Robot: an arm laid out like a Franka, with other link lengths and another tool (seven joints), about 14 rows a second.
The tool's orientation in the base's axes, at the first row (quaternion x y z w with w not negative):
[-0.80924, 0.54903, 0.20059, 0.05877]
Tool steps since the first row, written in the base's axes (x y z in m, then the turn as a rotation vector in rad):
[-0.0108, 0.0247, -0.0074, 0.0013, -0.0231, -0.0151]
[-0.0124, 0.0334, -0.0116, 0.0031, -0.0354, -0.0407]
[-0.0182, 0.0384, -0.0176, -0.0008, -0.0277, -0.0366]
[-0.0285, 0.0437, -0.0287, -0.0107, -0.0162, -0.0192]
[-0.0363, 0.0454, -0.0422, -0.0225, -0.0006, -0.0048]
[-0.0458, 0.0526, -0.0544, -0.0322, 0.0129, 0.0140]
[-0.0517, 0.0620, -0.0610, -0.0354, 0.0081, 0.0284]
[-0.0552, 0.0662, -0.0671, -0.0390, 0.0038, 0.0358]
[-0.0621, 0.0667, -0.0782, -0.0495, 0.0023, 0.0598]
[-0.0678, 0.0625, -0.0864, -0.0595, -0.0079, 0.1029]
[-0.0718, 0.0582, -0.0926, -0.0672, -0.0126, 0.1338]
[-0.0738, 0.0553, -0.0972, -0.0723, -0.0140, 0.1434]
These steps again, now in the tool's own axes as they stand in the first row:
[-0.0219, -0.0007, 0.0174, 0.0263, 0.0059, 0.0062]
[-0.0283, -0.0032, 0.0243, 0.0474, 0.0059, 0.0252]
[-0.0321, -0.0006, 0.0329, 0.0380, 0.0070, 0.0249]
[-0.0357, 0.0054, 0.0474, 0.0181, 0.0137, 0.0152]
[-0.0343, 0.0101, 0.0623, -0.0047, 0.0202, 0.0100]
[-0.0388, 0.0144, 0.0781, -0.0268, 0.0261, -0.0003]
[-0.0463, 0.0153, 0.0887, -0.0293, 0.0327, -0.0142]
[-0.0486, 0.0161, 0.0965, -0.0296, 0.0386, -0.0213]
[-0.0469, 0.0208, 0.1086, -0.0409, 0.0517, -0.0410]
[-0.0419, 0.0266, 0.1162, -0.0521, 0.0702, -0.0809]
[-0.0370, 0.0312, 0.1215, -0.0625, 0.0830, -0.1086]
[-0.0334, 0.0336, 0.1253, -0.0666, 0.0894, -0.1165]

